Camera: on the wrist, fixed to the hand. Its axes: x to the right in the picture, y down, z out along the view.
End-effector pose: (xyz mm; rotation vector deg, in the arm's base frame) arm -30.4 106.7 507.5 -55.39 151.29 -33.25
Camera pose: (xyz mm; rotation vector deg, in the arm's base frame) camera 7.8 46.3 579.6 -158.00 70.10 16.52
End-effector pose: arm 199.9 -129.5 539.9 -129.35 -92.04 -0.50
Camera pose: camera 120.0 -108.8 599.1 31.23 150.66 17.77
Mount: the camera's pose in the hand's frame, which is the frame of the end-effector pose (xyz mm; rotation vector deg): 3.6 -96.1 -32.6 -35.18 -27.22 -86.84
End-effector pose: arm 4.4 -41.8 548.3 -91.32 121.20 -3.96
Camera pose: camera 76.1 -83.6 606.8 -160.57 12.42 25.17
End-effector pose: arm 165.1 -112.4 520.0 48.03 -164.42 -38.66
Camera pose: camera 215.8 -199.5 507.6 -117.34 59.75 75.38
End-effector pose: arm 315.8 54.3 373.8 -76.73 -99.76 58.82
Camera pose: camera 303.7 48.9 474.5 15.49 -154.18 -7.55
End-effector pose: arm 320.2 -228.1 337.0 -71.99 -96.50 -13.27
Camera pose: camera 261.2 -289.6 392.2 5.28 156.00 83.49
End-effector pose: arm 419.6 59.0 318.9 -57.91 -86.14 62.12
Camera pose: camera 443.7 42.8 416.2 14.71 -133.36 -16.97
